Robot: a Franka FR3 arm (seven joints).
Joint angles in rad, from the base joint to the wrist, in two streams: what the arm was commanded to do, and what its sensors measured. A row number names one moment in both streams.
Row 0, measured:
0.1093, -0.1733, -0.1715, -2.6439, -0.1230, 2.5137, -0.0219
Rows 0 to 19, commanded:
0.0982, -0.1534, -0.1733, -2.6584, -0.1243, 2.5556, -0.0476
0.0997, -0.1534, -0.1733, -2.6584, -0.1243, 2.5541, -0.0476
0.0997, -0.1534, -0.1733, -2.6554, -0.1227, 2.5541, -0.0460
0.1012, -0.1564, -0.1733, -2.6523, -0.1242, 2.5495, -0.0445
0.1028, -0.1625, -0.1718, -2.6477, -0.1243, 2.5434, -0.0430
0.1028, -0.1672, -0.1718, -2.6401, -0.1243, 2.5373, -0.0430
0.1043, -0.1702, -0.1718, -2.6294, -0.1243, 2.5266, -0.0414
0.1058, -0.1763, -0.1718, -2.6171, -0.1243, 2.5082, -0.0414
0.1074, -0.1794, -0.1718, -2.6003, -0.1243, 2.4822, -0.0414
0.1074, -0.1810, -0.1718, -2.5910, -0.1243, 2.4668, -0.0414
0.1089, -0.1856, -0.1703, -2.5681, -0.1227, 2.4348, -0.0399
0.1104, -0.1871, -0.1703, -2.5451, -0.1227, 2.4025, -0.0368
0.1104, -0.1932, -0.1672, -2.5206, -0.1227, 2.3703, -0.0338
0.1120, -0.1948, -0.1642, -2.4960, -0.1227, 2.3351, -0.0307
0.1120, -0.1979, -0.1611, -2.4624, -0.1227, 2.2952, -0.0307
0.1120, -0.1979, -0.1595, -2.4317, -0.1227, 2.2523, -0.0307
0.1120, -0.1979, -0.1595, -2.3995, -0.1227, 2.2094, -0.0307
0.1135, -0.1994, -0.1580, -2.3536, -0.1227, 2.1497, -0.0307
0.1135, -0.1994, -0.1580, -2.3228, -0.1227, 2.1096, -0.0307
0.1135, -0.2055, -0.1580, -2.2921, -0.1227, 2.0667, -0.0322
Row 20, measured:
0.1116, -0.1974, -0.1622, -2.3850, -0.1230, 2.1911, -0.0237
